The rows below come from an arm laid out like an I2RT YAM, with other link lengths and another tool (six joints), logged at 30 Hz.
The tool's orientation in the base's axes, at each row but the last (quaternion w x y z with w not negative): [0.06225, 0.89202, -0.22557, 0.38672]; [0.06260, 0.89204, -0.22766, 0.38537]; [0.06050, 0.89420, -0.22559, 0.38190]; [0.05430, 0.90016, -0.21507, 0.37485]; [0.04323, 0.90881, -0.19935, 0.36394]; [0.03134, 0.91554, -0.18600, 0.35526]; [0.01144, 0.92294, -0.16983, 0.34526]
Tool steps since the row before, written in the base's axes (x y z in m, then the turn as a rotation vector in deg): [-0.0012, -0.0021, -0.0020, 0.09, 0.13, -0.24]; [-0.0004, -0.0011, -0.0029, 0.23, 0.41, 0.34]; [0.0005, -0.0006, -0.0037, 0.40, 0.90, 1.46]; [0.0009, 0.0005, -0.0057, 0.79, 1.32, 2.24]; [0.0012, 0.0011, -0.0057, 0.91, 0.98, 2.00]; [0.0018, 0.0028, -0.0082, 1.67, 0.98, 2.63]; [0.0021, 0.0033, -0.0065, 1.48, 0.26, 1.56]
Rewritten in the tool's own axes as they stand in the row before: [-0.0014, 0.0025, 0.0012, -0.16, -0.14, 0.19]; [-0.0019, 0.0013, 0.0021, 0.23, -0.49, -0.20]; [-0.0021, 0.0005, 0.0031, 0.96, -1.08, -1.01]; [-0.0036, -0.0005, 0.0045, 1.60, -1.67, -1.42]; [-0.0034, -0.0011, 0.0047, 1.63, -1.39, -1.10]; [-0.0051, -0.0026, 0.0067, 2.56, -1.71, -1.08]; [-0.0037, -0.0032, 0.0058, 1.96, -0.87, -0.29]
